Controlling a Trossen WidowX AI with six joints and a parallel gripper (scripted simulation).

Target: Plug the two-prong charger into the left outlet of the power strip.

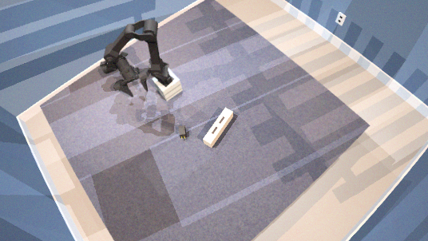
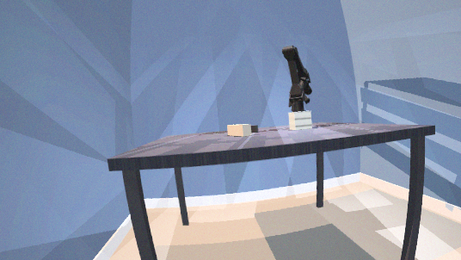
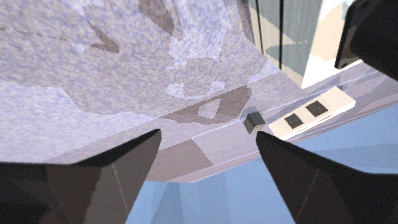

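The dark two-prong charger is 28 cm ahead of my gripper tip and 10 cm below it.
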